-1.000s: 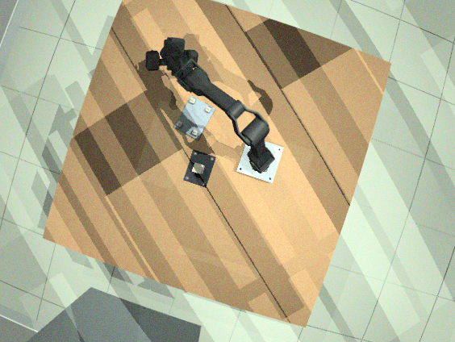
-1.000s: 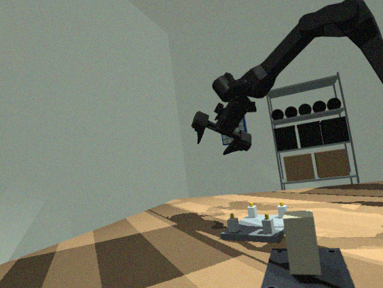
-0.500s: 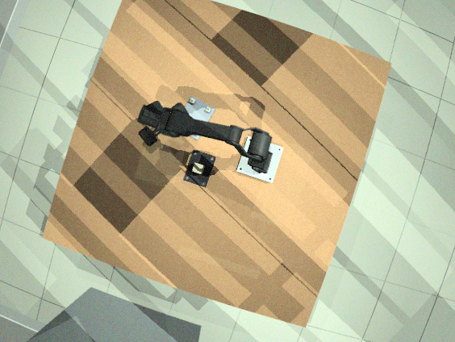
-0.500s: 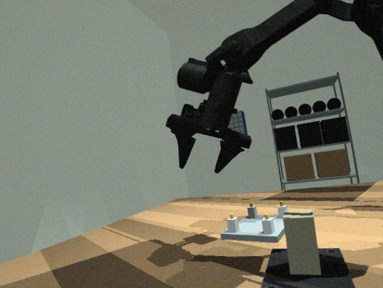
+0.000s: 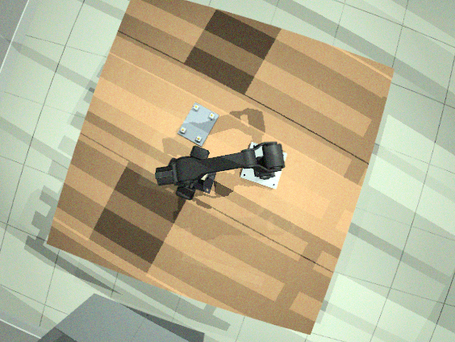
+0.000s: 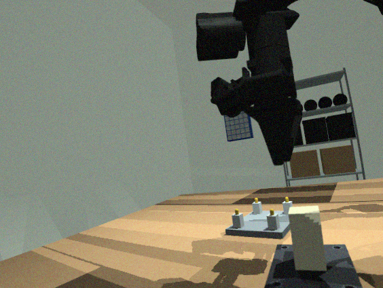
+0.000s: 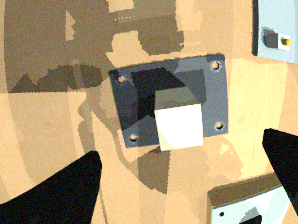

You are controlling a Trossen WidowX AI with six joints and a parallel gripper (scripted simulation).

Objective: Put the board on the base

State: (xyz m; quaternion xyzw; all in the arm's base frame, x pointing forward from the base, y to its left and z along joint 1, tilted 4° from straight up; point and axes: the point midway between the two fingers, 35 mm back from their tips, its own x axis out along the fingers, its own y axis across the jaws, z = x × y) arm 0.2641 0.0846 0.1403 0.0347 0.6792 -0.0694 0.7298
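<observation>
Right now the black board is 2 cm behind my gripper tip and 12 cm below it. Also, from my gripper tip: grey base (5 cm ahead, 21 cm to the right, 14 cm below).
</observation>
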